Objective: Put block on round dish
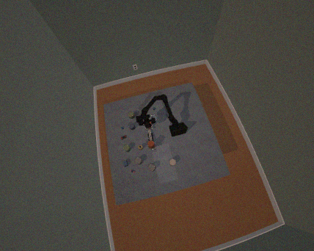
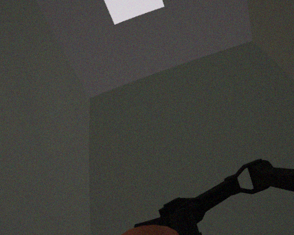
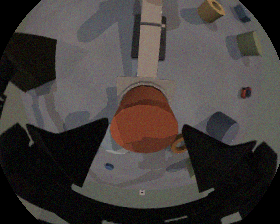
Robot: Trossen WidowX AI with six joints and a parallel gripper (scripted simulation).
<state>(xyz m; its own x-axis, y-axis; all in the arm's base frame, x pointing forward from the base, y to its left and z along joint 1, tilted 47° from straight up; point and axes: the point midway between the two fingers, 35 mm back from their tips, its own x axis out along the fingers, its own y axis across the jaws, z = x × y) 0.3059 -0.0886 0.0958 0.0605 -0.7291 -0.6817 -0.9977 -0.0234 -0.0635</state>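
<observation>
The orange cup is 2 cm to the right of my gripper tip and 2 cm below it. Also, from my gripper tip: balance beam 14 cm to the left, 4 cm below.
</observation>
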